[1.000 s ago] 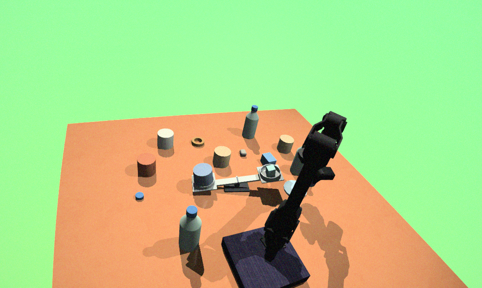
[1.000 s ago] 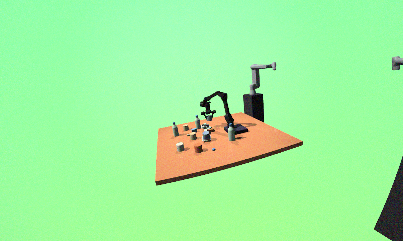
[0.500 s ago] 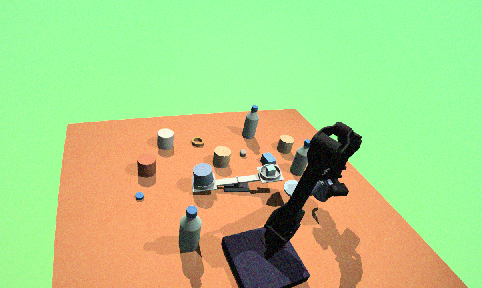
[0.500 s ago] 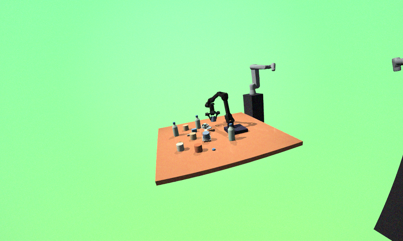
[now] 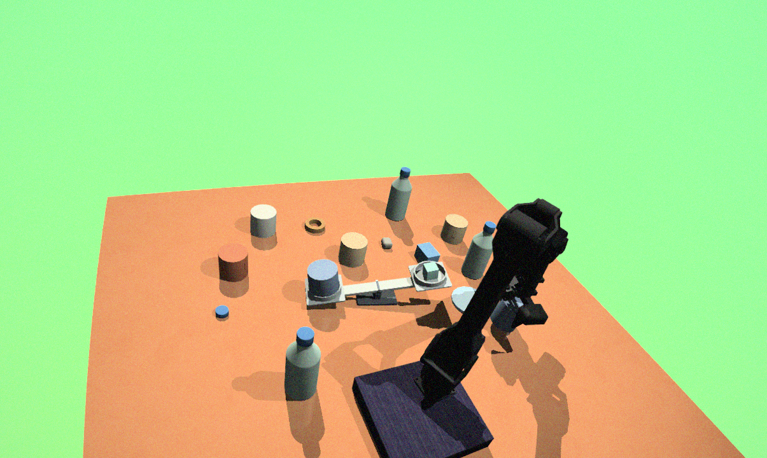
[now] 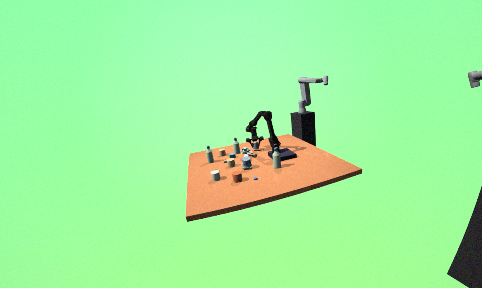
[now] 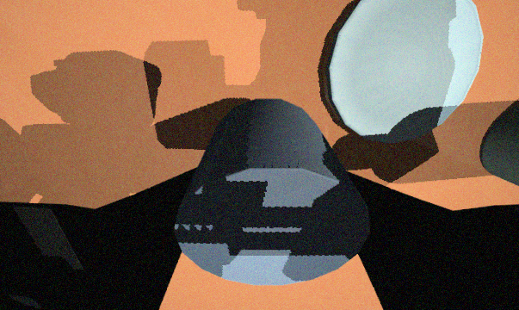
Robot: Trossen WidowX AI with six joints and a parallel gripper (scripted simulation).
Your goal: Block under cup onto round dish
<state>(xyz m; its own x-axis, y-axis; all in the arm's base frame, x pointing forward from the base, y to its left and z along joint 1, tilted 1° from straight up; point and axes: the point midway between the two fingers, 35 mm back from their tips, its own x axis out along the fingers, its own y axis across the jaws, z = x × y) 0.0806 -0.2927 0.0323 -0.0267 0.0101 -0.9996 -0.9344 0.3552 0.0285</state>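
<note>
Now: gripper tip 17 cm short of the green block, 13 cm to the right of it and 5 cm below it. Also, from my gripper tip: round dish (10 cm ahead, 2 cm to the left, 4 cm below); then balance beam (22 cm ahead, 25 cm to the left); then balance (22 cm ahead, 25 cm to the left, 1 cm below).
</note>
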